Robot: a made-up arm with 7 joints.
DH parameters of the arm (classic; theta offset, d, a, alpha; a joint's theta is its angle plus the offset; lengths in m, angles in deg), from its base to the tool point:
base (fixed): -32.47 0 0.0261 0
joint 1: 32.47 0.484 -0.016 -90
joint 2: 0 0.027 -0.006 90
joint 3: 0 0.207 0.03 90
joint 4: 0 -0.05 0.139 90
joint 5: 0 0.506 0.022 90
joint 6: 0 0.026 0.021 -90
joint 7: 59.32 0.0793 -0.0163 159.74
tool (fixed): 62.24 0.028 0 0
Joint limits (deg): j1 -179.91..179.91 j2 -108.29..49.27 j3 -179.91..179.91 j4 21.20..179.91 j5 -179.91..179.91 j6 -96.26..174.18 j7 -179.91..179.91
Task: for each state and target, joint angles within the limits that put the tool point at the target. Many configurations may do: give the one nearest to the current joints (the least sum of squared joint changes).
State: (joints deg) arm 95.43 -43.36 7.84 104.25 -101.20 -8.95 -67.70
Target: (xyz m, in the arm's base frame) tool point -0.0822 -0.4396 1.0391
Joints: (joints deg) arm 106.75 -85.42 12.34 100.51 -103.66 -12.01 -66.42
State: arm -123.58 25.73 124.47 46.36 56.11 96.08 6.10
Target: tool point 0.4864 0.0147 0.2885
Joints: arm -129.06 -2.43 120.36 28.64 56.37 88.83 8.67
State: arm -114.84 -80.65 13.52 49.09 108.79 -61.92 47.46
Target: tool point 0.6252 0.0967 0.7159
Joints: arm -122.03 -108.29 54.71 82.67 99.66 -59.21 45.44
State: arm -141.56 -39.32 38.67 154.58 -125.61 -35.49 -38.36
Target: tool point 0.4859 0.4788 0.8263
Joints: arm -127.79 -56.18 41.86 179.91 -129.00 -52.70 -33.91
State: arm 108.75 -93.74 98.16 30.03 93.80 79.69 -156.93
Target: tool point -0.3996 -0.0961 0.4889
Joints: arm 128.36 -101.65 81.68 21.20 82.54 106.00 -152.09
